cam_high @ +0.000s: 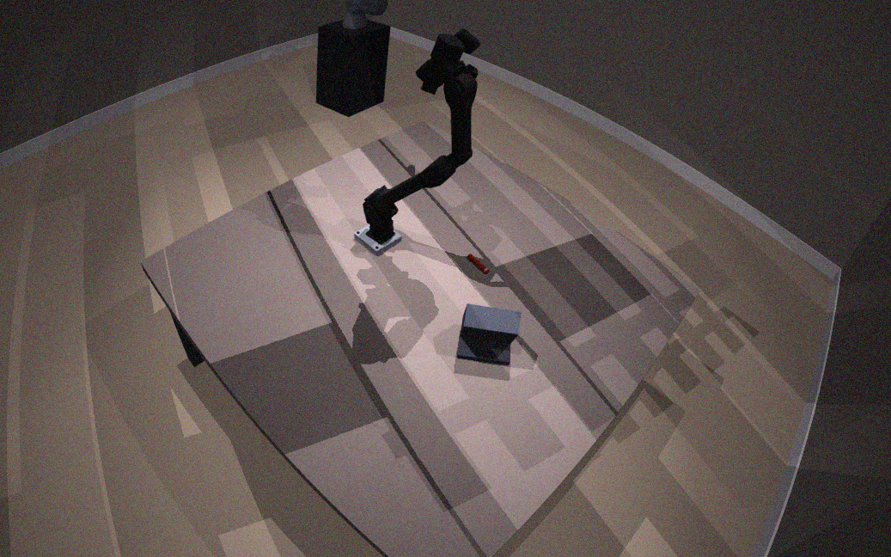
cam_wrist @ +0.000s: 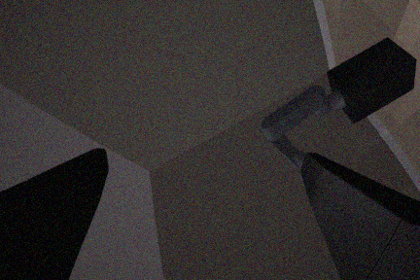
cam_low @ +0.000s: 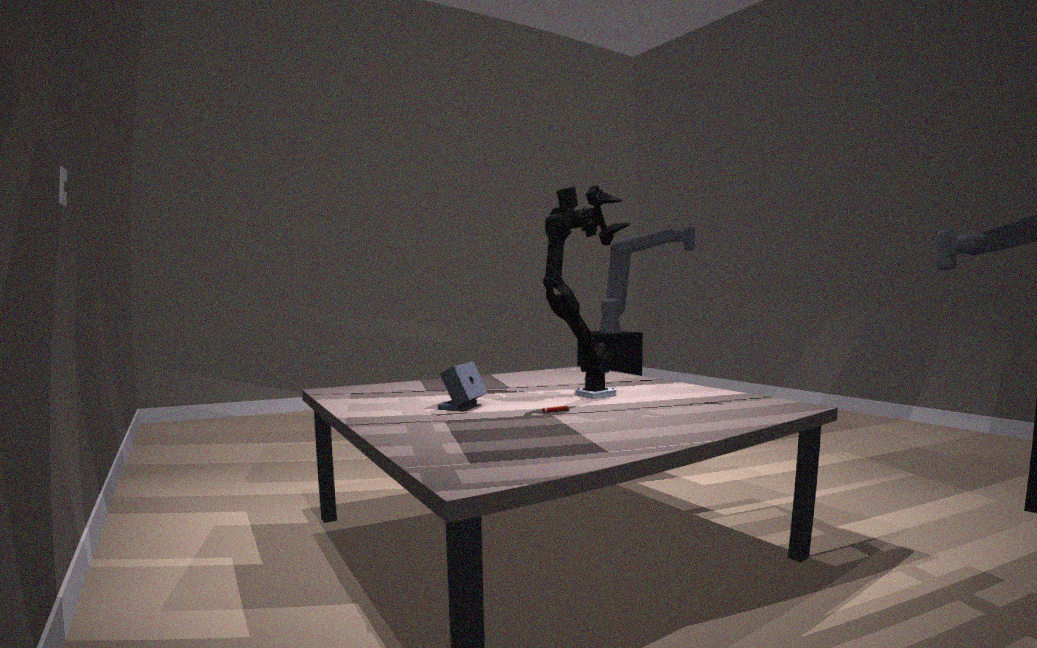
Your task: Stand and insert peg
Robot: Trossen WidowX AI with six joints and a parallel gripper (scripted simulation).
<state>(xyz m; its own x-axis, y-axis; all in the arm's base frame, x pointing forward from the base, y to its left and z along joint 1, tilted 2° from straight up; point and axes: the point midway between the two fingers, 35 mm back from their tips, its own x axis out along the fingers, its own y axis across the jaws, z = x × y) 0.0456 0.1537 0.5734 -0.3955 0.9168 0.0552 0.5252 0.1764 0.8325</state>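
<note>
Right now my gripper tip is 24 cm short of the red peg, 7 cm to the left of it and 59 cm above it. Round my gripper tip: sloped panel 40 cm ahead, 29 cm to the right, 52 cm below.
</note>
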